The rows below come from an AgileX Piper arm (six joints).
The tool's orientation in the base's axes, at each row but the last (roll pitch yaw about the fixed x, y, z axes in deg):
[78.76 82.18 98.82]
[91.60 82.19 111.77]
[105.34 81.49 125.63]
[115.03 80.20 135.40]
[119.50 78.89 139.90]
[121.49 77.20 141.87]
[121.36 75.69 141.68]
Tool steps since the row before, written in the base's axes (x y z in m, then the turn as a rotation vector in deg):
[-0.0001 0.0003 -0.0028 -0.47 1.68 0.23]
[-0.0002 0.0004 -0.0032 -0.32 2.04 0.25]
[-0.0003 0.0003 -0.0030 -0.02 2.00 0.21]
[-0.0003 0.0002 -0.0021 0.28 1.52 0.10]
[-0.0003 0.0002 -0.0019 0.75 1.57 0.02]
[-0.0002 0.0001 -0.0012 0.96 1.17 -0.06]
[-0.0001 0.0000 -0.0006 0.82 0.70 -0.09]
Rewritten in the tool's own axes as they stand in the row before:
[0.0028 -0.0001 -0.0001 0.01 1.75 0.14]
[0.0032 0.0000 0.0000 0.03 2.04 0.40]
[0.0030 0.0000 -0.0001 0.03 1.90 0.67]
[0.0021 0.0000 -0.0001 0.05 1.33 0.79]
[0.0019 0.0000 0.0000 0.06 1.21 1.25]
[0.0012 -0.0001 0.0000 0.05 0.75 1.31]
[0.0006 -0.0001 0.0000 0.04 0.36 1.02]

